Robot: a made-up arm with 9 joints. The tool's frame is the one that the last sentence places.
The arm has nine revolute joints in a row. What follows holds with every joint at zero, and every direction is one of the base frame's. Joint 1 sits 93 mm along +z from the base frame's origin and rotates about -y. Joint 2 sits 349 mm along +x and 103 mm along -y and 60 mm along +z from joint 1 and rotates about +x. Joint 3 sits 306 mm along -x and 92 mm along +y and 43 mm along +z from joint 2 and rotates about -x. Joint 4 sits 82 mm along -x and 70 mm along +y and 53 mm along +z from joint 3 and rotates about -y. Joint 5 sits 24 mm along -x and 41 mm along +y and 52 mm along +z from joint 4 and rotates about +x. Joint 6 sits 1 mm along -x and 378 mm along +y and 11 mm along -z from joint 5 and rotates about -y. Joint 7 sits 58 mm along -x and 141 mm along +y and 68 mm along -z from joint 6 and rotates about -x. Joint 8 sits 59 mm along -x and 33 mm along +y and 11 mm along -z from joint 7 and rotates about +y. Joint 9 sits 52 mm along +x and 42 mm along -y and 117 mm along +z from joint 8 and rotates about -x. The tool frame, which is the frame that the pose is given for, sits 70 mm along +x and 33 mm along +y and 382 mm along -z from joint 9; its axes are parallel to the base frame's.
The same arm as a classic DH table. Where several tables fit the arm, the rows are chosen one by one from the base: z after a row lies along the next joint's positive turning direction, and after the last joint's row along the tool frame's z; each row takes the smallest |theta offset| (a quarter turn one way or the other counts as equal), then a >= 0, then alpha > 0; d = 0 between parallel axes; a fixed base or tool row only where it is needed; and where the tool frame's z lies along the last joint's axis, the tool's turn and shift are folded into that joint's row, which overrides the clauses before.
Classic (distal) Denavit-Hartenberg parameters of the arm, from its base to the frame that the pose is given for. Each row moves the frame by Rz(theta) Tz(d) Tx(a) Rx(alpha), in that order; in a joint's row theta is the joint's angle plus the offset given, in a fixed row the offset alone. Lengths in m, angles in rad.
base (fixed): a 0, alpha 1.5708, d 0.093, theta offset 0
joint 1: a 0.06, alpha 1.5708, d 0.103, theta offset 1.5708
joint 2: a 0.1016, alpha 3.1416, d 0, theta offset -1.1336
joint 3: a 0.053, alpha 1.5708, d 0.039, theta offset -1.1336
joint 4: a 0.052, alpha 1.5708, d -0.111, theta offset 0
joint 5: a -0.011, alpha -1.5708, d -0.025, theta offset 0
joint 6: a -0.068, alpha -1.5708, d -0.519, theta offset 0
joint 7: a -0.011, alpha -1.5708, d 0.117, theta offset 0
joint 8: a 0.117, alpha 1.5708, d -0.009, theta offset 0
joint 9: a 0.033, alpha 1.5708, d -0.122, theta offset 1.5708
tool (fixed): a 0, alpha 0, d -0.382, theta offset -1.5708

